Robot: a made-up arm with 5 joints. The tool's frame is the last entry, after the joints.
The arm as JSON. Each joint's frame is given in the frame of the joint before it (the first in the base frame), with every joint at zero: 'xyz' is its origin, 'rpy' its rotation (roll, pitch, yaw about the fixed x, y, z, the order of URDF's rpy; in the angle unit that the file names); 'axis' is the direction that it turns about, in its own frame. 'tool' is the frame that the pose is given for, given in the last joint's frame.
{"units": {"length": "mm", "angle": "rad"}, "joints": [
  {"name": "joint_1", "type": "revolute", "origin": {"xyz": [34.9, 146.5, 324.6], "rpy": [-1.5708, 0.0, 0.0]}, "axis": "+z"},
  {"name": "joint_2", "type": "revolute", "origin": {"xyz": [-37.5, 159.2, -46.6], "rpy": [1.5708, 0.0, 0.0]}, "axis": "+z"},
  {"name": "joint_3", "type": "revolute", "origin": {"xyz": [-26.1, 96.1, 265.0], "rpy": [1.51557, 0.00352, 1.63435]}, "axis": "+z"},
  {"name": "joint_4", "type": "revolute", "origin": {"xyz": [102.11, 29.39, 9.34], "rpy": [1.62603, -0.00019, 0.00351]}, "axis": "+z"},
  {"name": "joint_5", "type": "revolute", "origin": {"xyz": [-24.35, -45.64, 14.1], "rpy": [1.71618, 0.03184, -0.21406]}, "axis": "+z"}
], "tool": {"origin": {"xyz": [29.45, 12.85, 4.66], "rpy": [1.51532, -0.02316, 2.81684]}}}
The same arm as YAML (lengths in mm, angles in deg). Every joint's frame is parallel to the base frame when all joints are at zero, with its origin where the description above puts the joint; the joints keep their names.
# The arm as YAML. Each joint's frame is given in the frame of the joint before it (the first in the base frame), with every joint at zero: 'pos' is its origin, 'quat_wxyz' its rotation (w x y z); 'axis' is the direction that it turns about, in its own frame. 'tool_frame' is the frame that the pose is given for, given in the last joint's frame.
length_unit: mm
angle_unit: deg
joints:
  - joint: joint_1
    pos: [34.9, 146.5, 324.6]
    quat_wxyz: [1.0, 0.0, 0.0, 0.0]
    axis: "+y"
  - joint: joint_2
    pos: [-37.5, -46.6, -159.2]
    quat_wxyz: [1.0, 0.0, 0.0, 0.0]
    axis: "+z"
  - joint: joint_3
    pos: [-26.1, 96.1, 265.0]
    quat_wxyz: [1.0, 0.0, 0.0, 0.0]
    axis: [0.996447, 0.063603, 0.055203]
  - joint: joint_4
    pos: [1.2, 102.5, 29.5]
    quat_wxyz: [1.0, 0.0, 0.0, 0.0]
    axis: "-z"
  - joint: joint_5
    pos: [-44.0, -27.2, -14.1]
    quat_wxyz: [1.0, 0.0, 0.0, 0.0]
    axis: [-0.950304, -0.275601, 0.144801]
tool_frame:
  pos: [-14.4, 26.9, -11.1]
  quat_wxyz: [0.025702, -0.771042, 0.603403, 0.201838]

